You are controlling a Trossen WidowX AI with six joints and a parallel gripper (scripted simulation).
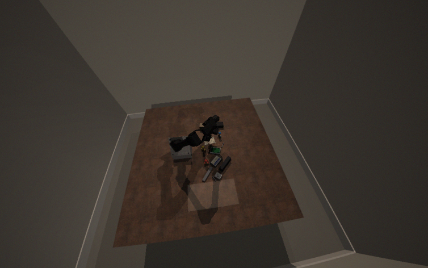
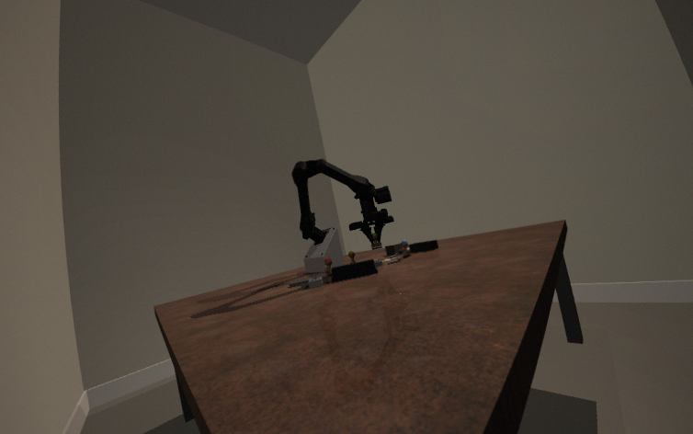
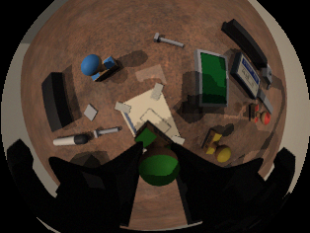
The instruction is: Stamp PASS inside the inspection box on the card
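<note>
The cream card is 80 mm below my gripper tip and 10 mm to the left of it. Round my gripper tip: blue-knobbed stamp 110 mm ahead, 60 mm below, 40 mm to the left; yellow-knobbed stamp 80 mm to the right, 70 mm behind, 60 mm below; green-knobbed stamp right at my gripper tip.
</note>
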